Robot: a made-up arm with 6 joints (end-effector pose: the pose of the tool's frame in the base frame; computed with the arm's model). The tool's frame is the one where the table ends.
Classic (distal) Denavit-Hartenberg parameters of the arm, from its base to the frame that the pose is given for. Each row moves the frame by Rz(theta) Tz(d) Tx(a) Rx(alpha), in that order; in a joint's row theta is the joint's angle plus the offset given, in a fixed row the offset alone. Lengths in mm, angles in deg.
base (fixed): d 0  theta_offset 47.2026  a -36.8  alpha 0
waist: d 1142  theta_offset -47.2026  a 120  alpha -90
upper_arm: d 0  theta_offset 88.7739  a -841.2  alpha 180
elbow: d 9  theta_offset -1.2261  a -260  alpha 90
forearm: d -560  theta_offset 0  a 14  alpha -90
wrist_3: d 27  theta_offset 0  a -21  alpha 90
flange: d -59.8  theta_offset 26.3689  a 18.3  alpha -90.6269
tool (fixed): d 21.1  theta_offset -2.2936  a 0  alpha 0
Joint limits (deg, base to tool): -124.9..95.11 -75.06..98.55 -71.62..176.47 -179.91..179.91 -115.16..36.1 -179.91..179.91
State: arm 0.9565 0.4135 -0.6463 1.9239 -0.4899 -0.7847
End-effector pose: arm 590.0 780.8 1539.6 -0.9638 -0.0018 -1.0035
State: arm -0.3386 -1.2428 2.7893 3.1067 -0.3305 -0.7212
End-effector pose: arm -805.3 282.1 730.2 -1.5268 0.7395 -0.2359
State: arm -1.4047 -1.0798 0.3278 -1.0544 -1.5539 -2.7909
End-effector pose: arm -95.5 729.1 2130.7 -1.9897 -1.4022 -0.9420
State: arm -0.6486 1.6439 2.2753 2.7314 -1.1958 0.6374
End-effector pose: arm 985.7 -772.7 1729.4 0.9764 0.8421 1.4834
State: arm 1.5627 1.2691 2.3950 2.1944 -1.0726 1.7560
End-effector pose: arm 9.7 883.5 2112.1 -0.6238 -1.4115 -2.0483
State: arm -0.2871 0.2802 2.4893 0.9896 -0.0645 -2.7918
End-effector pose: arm -260.6 34.0 2299.3 0.9508 0.4260 1.0746
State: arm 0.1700 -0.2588 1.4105 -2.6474 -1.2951 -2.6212
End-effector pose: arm -510.8 -86.7 2505.6 1.6088 -2.0157 0.1987
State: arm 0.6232 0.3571 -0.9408 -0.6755 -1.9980 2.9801
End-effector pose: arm 549.5 436.6 1445.2 -0.7421 0.9854 1.4777
